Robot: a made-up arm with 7 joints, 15 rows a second.
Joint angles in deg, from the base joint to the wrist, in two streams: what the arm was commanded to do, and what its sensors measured. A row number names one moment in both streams.
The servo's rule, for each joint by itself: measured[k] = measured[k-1] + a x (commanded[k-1-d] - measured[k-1]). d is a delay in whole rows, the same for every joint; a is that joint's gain. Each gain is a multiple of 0.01, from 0.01 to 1. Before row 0 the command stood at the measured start. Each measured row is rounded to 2 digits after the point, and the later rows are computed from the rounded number. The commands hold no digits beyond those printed.
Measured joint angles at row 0: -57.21, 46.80, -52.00, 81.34, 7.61, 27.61, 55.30
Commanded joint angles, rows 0 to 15: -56.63, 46.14, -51.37, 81.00, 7.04, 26.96, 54.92; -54.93, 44.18, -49.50, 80.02, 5.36, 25.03, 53.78; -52.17, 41.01, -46.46, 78.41, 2.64, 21.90, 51.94; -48.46, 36.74, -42.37, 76.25, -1.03, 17.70, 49.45; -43.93, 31.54, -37.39, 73.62, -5.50, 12.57, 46.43; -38.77, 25.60, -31.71, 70.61, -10.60, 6.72, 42.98; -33.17, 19.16, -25.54, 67.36, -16.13, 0.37, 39.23; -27.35, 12.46, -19.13, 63.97, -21.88, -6.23, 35.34; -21.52, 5.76, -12.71, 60.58, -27.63, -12.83, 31.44; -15.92, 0.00, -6.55, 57.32, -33.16, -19.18, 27.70; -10.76, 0.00, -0.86, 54.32, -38.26, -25.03, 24.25; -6.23, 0.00, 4.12, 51.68, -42.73, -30.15, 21.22; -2.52, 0.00, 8.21, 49.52, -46.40, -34.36, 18.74; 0.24, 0.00, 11.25, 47.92, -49.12, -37.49, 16.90; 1.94, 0.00, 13.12, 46.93, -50.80, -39.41, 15.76; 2.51, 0.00, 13.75, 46.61, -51.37, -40.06, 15.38
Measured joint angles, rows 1 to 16: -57.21, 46.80, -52.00, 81.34, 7.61, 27.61, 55.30; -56.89, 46.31, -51.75, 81.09, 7.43, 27.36, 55.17; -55.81, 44.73, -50.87, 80.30, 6.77, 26.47, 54.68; -53.81, 41.98, -49.15, 78.90, 5.45, 24.73, 53.72; -50.87, 38.10, -46.51, 76.94, 3.38, 22.06, 52.23; -47.05, 33.25, -42.95, 74.48, 0.54, 18.45, 50.20; -42.50, 27.59, -38.57, 71.62, -3.02, 13.99, 47.67; -37.37, 21.35, -33.49, 68.47, -7.22, 8.81, 44.72; -31.86, 14.77, -27.89, 65.14, -11.91, 3.09, 41.44; -26.17, 8.10, -21.97, 61.77, -16.94, -2.96, 37.94; -20.53, 2.11, -15.96, 58.48, -22.13, -9.12, 34.36; -15.16, 0.55, -10.07, 55.40, -27.29, -15.17, 30.82; -10.25, 0.14, -4.54, 52.65, -32.23, -20.86, 27.46; -6.00, 0.04, 0.43, 50.33, -36.76, -25.99, 24.41; -2.57, 0.01, 4.65, 48.55, -40.72, -30.36, 21.78; -0.09, 0.00, 7.95, 47.35, -43.95, -33.80, 19.67
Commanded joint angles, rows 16 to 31: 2.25, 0.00, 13.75, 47.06, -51.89, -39.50, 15.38; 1.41, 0.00, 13.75, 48.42, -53.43, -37.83, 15.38; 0.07, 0.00, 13.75, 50.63, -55.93, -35.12, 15.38; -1.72, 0.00, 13.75, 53.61, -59.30, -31.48, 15.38; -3.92, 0.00, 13.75, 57.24, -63.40, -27.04, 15.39; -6.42, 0.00, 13.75, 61.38, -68.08, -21.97, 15.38; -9.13, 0.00, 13.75, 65.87, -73.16, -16.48, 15.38; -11.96, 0.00, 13.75, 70.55, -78.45, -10.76, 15.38; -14.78, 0.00, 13.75, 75.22, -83.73, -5.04, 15.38; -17.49, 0.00, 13.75, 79.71, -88.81, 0.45, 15.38; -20.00, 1.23, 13.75, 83.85, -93.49, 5.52, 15.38; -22.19, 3.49, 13.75, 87.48, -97.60, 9.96, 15.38; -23.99, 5.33, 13.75, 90.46, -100.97, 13.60, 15.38; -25.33, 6.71, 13.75, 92.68, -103.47, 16.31, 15.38; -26.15, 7.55, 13.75, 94.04, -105.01, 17.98, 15.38; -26.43, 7.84, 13.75, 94.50, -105.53, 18.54, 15.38
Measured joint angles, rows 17 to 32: 1.34, 0.00, 10.21, 46.80, -46.32, -36.18, 18.17; 1.84, 0.00, 11.59, 46.99, -48.10, -37.44, 17.19; 1.60, 0.00, 12.43, 48.05, -49.81, -37.59, 16.56; 0.76, 0.00, 12.94, 49.96, -51.77, -36.65, 16.15; -0.60, 0.00, 13.26, 52.66, -54.18, -34.69, 15.88; -2.43, 0.00, 13.45, 56.05, -57.13, -31.78, 15.71; -4.62, 0.00, 13.57, 59.99, -60.63, -28.05, 15.59; -7.10, 0.00, 13.64, 64.34, -64.64, -23.65, 15.52; -9.77, 0.00, 13.68, 68.94, -69.06, -18.75, 15.47; -12.53, 0.00, 13.71, 73.59, -73.75, -13.54, 15.44; -15.26, 0.00, 13.73, 78.12, -78.57, -8.22, 15.42; -17.87, 0.91, 13.74, 82.36, -83.34, -3.00, 15.41; -20.25, 2.82, 13.74, 86.15, -87.90, 1.92, 15.40; -22.31, 4.68, 13.74, 89.34, -92.08, 6.36, 15.39; -23.97, 6.18, 13.74, 91.81, -95.72, 10.14, 15.39; -25.17, 7.19, 13.74, 93.46, -98.69, 13.12, 15.39
